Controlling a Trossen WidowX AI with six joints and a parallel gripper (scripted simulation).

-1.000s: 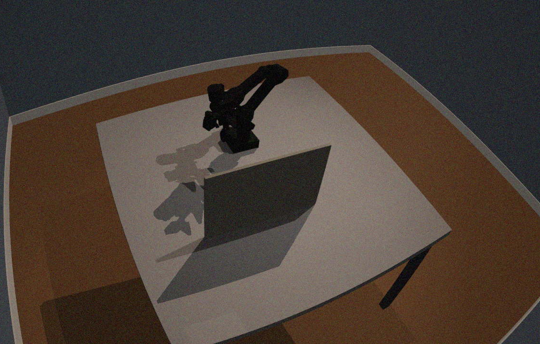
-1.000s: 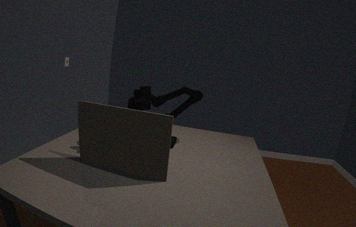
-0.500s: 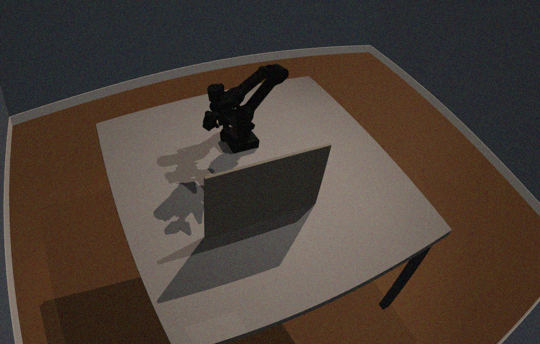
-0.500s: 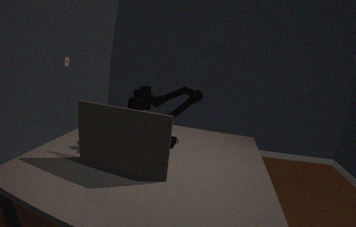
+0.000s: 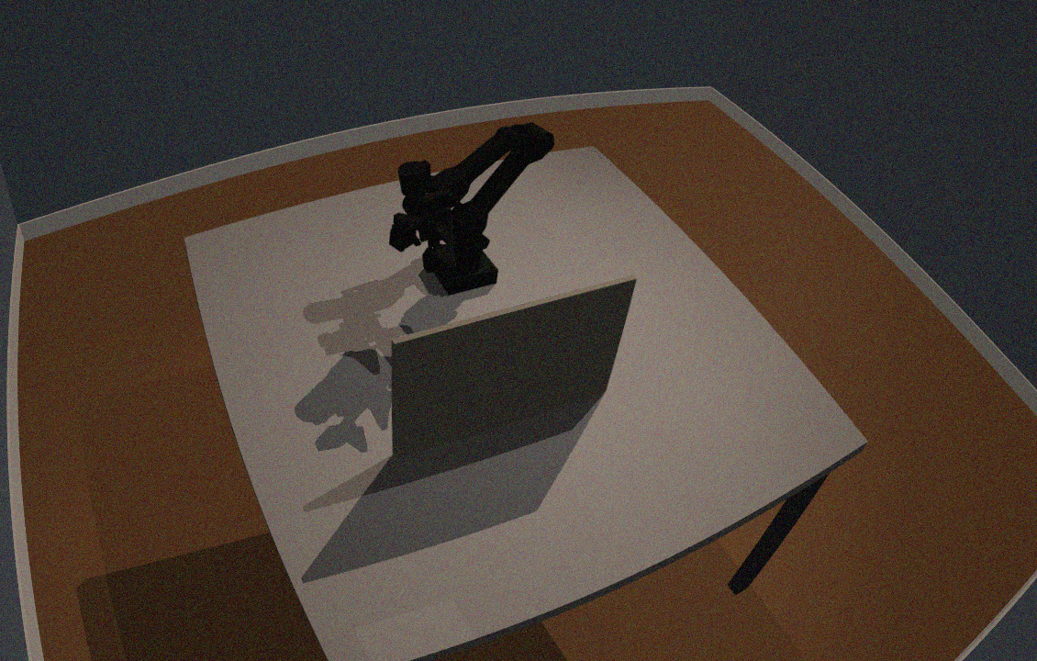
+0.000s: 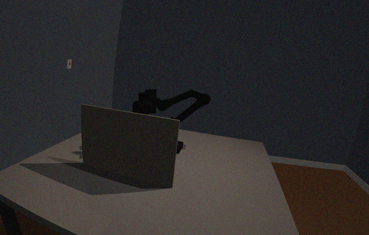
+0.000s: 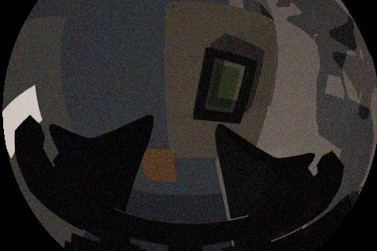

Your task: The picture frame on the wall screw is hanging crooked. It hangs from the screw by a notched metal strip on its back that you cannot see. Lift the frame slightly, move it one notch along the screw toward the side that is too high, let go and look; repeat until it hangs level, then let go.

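Right now the dark picture frame is 21 cm ahead of my gripper tip, 3 cm to the right of it and 9 cm below it. The rest, counted from my gripper tip: wall panel 22 cm ahead, 2 cm to the right, 10 cm below.
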